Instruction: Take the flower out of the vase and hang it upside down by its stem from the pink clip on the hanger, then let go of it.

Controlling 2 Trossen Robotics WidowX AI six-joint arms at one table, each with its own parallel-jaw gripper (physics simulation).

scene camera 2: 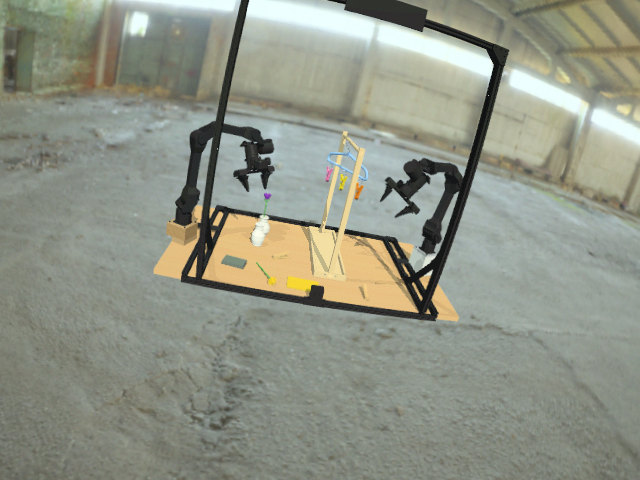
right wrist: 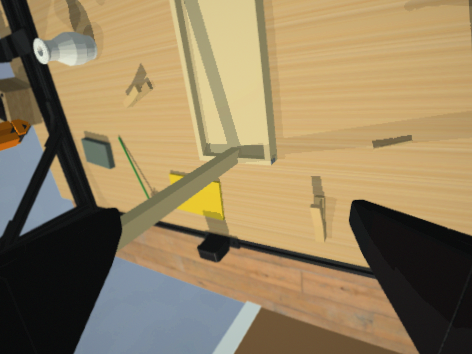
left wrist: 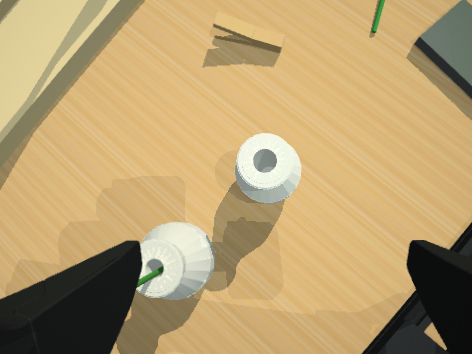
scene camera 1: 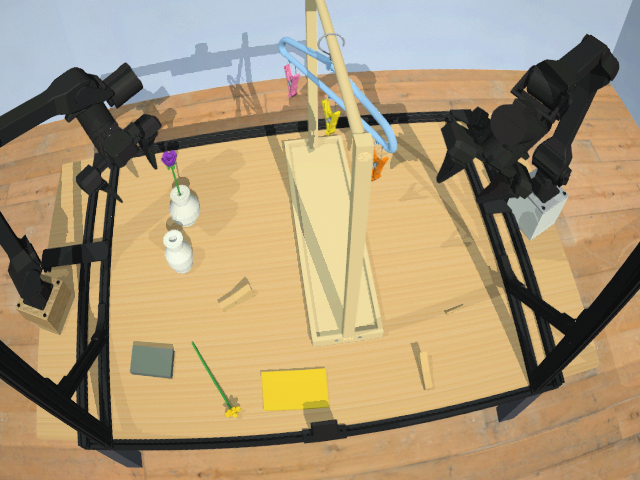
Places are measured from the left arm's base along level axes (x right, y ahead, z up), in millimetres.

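Pixels of known places: left gripper, fingertip midpoint: (scene camera 2: 256, 190) (left wrist: 273, 253) (scene camera 1: 138, 185); right gripper, fingertip midpoint: (scene camera 2: 387, 209) (right wrist: 237, 215) (scene camera 1: 457, 191); left arm's base, link origin: (scene camera 2: 182, 222) (scene camera 1: 38, 294); right arm's base, link origin: (scene camera 2: 427, 250) (scene camera 1: 542, 188).
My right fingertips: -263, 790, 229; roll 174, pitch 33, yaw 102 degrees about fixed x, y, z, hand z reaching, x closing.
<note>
Ahead of a thing's pixels: the offset from my right fingertips to its top centre, as dx, dy, dz. "spot": to the spot under its first point.
The purple flower @(-51, -542, -104) (scene camera 1: 169, 158) (scene camera 2: 267, 196) stands stem down in the rear white vase @(-47, -537, -214) (scene camera 1: 184, 209) (scene camera 2: 264, 226) (left wrist: 192, 260); the left wrist view shows its stem @(spot: -49, -541, -206) (left wrist: 150, 276) partly hidden by a finger. My left gripper (scene camera 1: 138, 183) (scene camera 2: 256, 189) (left wrist: 273, 253) is open and empty, above and left of the flower in scene camera 2. The pink clip @(-153, -313, +93) (scene camera 1: 292, 82) (scene camera 2: 328, 173) hangs at the left end of the blue hanger @(spot: +37, -116, +128) (scene camera 1: 391, 139) (scene camera 2: 366, 171), with nothing in it. My right gripper (scene camera 1: 460, 190) (scene camera 2: 389, 208) (right wrist: 237, 215) is open and empty, right of the hanger.
An empty white vase @(+67, -507, -207) (scene camera 1: 178, 255) (scene camera 2: 257, 236) (left wrist: 287, 185) (right wrist: 75, 48) stands in front. The wooden rack @(-77, -226, +236) (scene camera 1: 356, 232) (scene camera 2: 349, 206) holds the hanger with yellow @(spot: -68, -223, +45) (scene camera 1: 330, 117) and orange @(spot: +25, -129, +51) (scene camera 1: 379, 166) clips. A yellow flower @(+300, -364, -272) (scene camera 1: 210, 373), grey block @(+301, -498, -291) (scene camera 1: 152, 360) and yellow sheet @(+278, -211, -300) (scene camera 1: 294, 388) lie near the front.
</note>
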